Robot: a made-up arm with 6 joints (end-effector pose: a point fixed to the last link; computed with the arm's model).
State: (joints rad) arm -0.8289 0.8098 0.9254 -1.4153 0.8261 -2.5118
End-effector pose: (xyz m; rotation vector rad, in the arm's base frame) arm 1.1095 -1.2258 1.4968 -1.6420 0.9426 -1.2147
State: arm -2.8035 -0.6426 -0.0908 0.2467 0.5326 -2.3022
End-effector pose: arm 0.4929 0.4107 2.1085 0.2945 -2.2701 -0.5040
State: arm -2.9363 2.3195 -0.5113 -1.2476 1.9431 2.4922
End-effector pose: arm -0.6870 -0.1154 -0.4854 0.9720 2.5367 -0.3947
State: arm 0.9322 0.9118 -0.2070 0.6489 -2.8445 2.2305
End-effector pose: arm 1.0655 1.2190 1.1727 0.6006 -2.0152 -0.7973
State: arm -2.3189 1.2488 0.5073 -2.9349 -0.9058 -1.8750
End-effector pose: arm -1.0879 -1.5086 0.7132 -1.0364 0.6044 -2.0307
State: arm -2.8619 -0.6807 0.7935 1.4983 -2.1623 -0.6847
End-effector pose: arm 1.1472 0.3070 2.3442 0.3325 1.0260 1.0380
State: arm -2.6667 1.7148 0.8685 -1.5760 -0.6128 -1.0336
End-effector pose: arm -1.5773 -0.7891 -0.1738 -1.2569 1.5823 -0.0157
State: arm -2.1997 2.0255 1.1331 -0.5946 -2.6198 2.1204
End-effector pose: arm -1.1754 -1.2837 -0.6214 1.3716 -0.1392 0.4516
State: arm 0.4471 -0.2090 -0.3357 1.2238 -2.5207 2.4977
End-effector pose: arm 0.1371 0.0393 2.2942 -1.4944 2.4026 1.2487
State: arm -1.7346 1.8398 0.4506 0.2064 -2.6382 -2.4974
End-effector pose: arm -0.5147 -1.6866 -0.3545 0.9624 -0.8676 1.1988
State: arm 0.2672 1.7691 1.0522 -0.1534 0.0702 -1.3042
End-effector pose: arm 1.8810 0.2876 -0.0827 1.6802 0.5785 -0.8702
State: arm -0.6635 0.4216 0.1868 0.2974 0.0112 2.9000
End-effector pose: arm 0.7136 -0.8401 1.9932 -2.3809 0.5633 0.3618
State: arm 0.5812 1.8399 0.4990 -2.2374 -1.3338 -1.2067
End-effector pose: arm 1.1389 0.9163 -0.3824 -1.0180 -1.3593 1.3093
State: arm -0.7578 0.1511 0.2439 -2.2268 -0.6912 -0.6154
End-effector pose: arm 0.5784 -0.3964 2.0022 -3.0902 -0.0711 -0.2610
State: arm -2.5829 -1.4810 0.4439 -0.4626 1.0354 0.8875
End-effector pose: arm 1.3003 1.0173 1.1542 2.5183 1.5207 -0.0417
